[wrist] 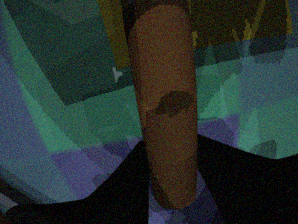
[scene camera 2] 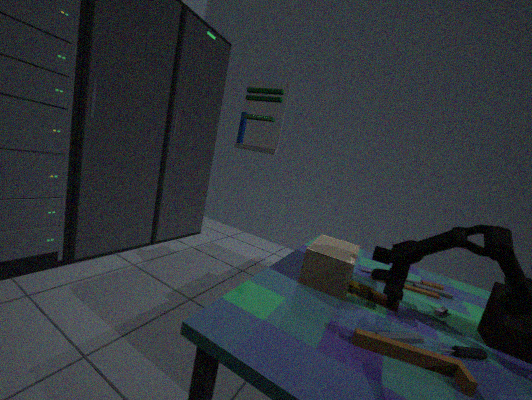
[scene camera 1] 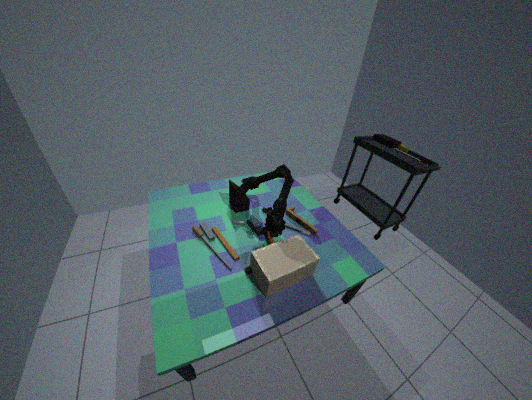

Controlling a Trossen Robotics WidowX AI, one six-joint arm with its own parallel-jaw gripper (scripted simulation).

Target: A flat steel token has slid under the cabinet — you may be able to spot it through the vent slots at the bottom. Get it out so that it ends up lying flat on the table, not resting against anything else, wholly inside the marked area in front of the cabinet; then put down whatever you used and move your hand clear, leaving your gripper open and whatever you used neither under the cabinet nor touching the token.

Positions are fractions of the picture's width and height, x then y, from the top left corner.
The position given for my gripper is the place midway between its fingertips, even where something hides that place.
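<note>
I can see my gripper (scene camera 2: 0.73, 0.76), and the wrist view (wrist: 0.56, 0.64) shows it too. There is also a beige cabinet (scene camera 1: 0.52, 0.67) here.
</note>
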